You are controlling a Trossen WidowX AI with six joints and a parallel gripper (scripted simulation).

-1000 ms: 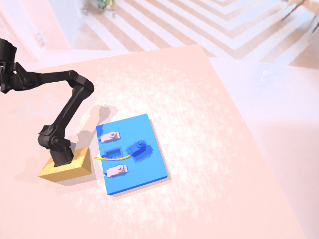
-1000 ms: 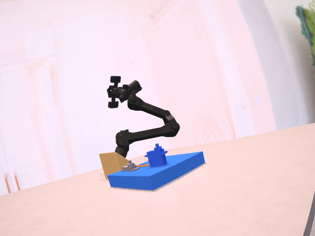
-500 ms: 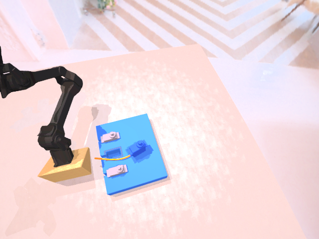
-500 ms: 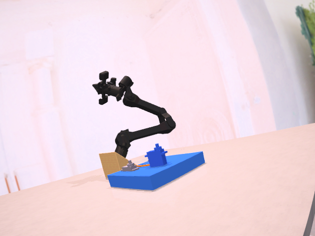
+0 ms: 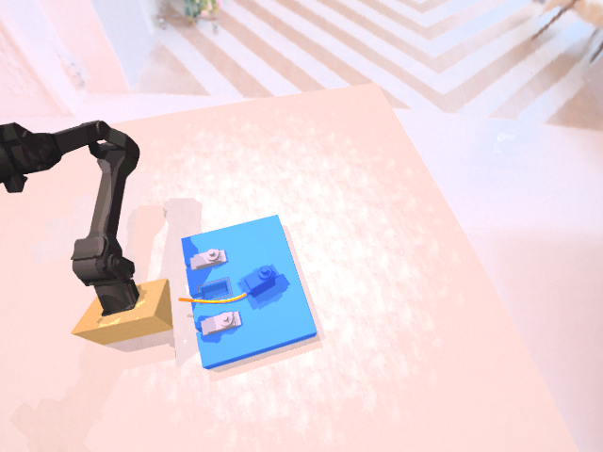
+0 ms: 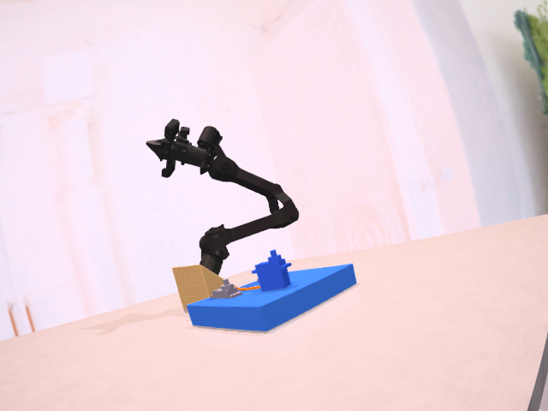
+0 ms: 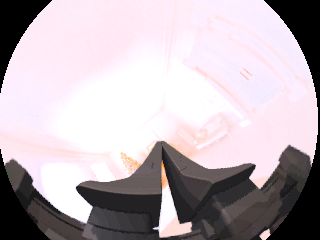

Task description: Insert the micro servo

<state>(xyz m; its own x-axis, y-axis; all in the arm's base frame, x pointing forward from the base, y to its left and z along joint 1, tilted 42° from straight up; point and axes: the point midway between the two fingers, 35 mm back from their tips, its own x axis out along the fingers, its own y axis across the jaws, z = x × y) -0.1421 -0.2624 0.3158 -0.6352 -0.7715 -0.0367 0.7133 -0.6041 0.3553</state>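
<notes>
Right now the blue deck is 450 mm ahead of my gripper tip and 480 mm below it.
</notes>
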